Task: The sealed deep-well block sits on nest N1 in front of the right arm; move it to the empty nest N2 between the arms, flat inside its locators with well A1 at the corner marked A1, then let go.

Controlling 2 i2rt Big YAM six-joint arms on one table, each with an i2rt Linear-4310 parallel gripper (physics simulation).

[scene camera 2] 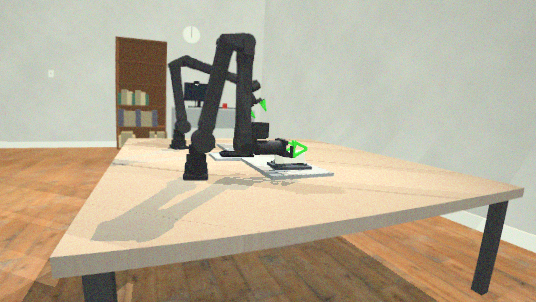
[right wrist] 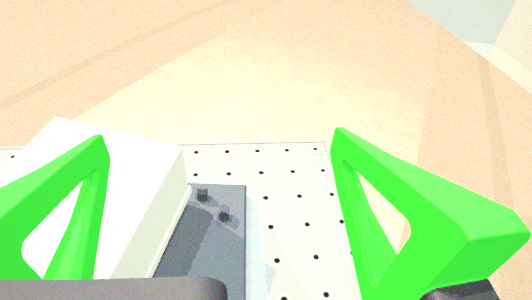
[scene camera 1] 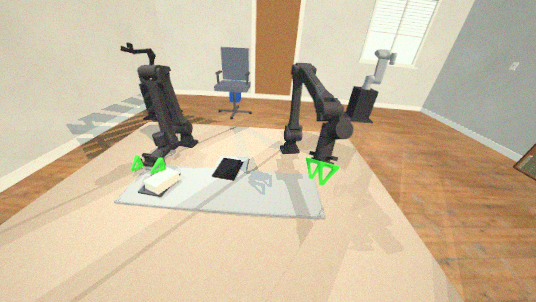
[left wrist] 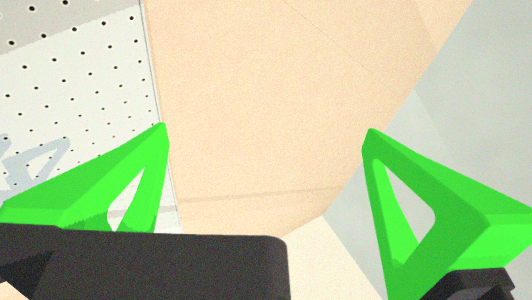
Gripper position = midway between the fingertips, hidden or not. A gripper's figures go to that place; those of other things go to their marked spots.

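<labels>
The marked spots on the dark nest plate [right wrist: 209, 240] and the white block [right wrist: 147, 191] are 0.06 m apart. My right gripper [right wrist: 221, 142] is 0.13 m from the lens; the white block is 0.16 m from the lens, and the dark nest plate is 0.20 m from the lens.
</labels>
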